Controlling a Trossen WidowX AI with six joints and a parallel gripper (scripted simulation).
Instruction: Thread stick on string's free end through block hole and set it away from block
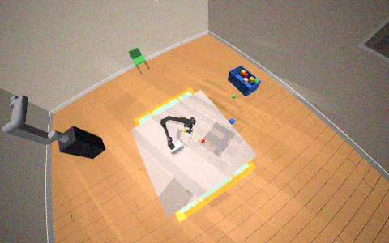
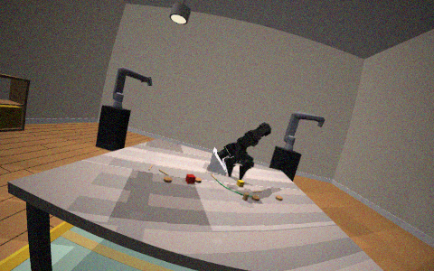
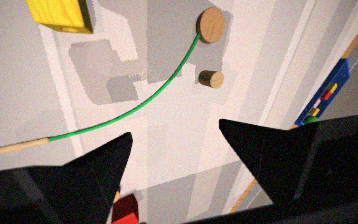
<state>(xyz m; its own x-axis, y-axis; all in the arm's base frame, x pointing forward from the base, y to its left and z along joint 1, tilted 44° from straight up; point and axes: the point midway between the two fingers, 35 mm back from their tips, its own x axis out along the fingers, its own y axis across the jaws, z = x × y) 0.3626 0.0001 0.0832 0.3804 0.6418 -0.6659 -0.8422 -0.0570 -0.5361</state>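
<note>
Right now the yellow wooden block is 11 cm behind my gripper tip, 7 cm to the left of it and 6 cm below it. From my gripper tip the other things lie so: short wooden cylinder: 6 cm ahead, 6 cm to the left, 6 cm below; thin wooden stick: 14 cm behind, 8 cm to the right, 7 cm below; round wooden button: 4 cm ahead, 13 cm to the left, 7 cm below.
</note>
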